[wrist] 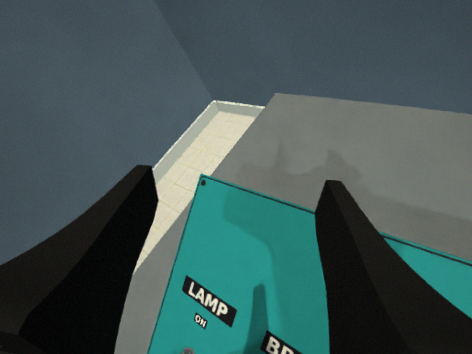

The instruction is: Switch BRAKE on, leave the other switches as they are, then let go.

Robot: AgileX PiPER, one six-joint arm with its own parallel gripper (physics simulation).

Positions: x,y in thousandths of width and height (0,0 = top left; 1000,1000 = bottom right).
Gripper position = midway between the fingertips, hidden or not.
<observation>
I see my gripper (501,538) and a teal switch panel (526,753).
</observation>
